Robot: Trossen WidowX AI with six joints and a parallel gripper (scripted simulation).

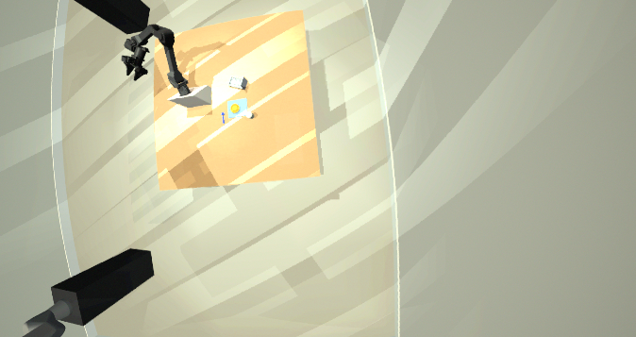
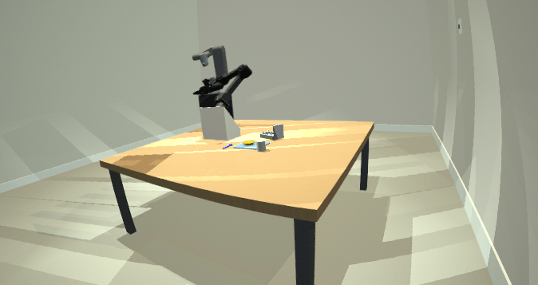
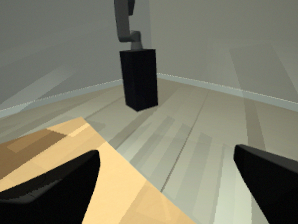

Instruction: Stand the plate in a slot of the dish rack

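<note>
My gripper tip is 63 cm short of the plate, 27 cm above it and 18 cm to the left of it. Round my gripper tip: dish rack 64 cm ahead, 27 cm below, 2 cm to the left; white cup 75 cm ahead, 27 cm below, 24 cm to the right.
</note>
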